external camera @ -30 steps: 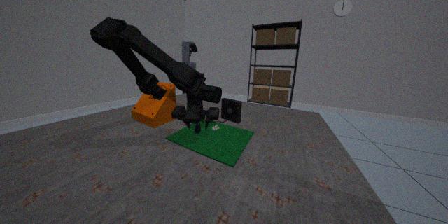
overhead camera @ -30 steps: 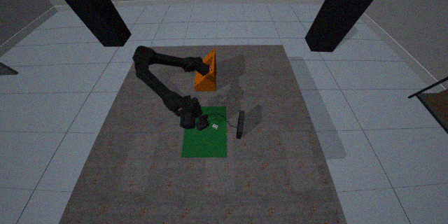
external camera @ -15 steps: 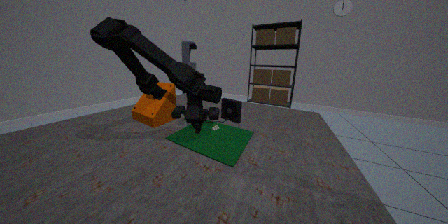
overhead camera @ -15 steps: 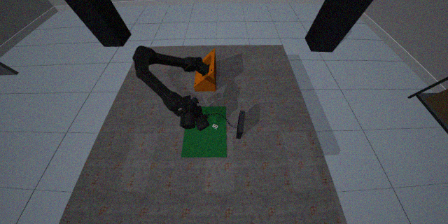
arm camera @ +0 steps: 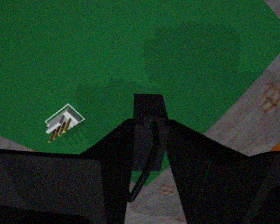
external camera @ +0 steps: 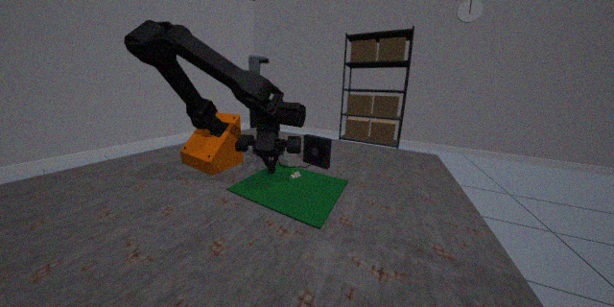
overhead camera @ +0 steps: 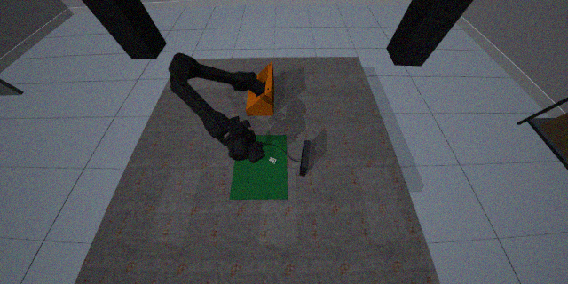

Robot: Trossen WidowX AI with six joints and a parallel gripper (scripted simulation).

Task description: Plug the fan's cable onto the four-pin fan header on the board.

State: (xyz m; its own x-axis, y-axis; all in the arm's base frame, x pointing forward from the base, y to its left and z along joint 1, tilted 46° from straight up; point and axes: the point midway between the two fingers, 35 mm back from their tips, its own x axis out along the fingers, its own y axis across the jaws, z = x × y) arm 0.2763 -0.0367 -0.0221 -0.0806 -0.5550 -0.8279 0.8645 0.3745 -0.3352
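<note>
My gripper tip is now 70 mm to the right of the white four-pin header, 60 mm above it and 40 mm short of it. The rest, counted from my gripper tip: black plug: 10 mm to the left, 10 mm behind; green board: 70 mm below, 60 mm ahead, 20 mm to the left; black fan: 210 mm to the left, 50 mm ahead.
</note>
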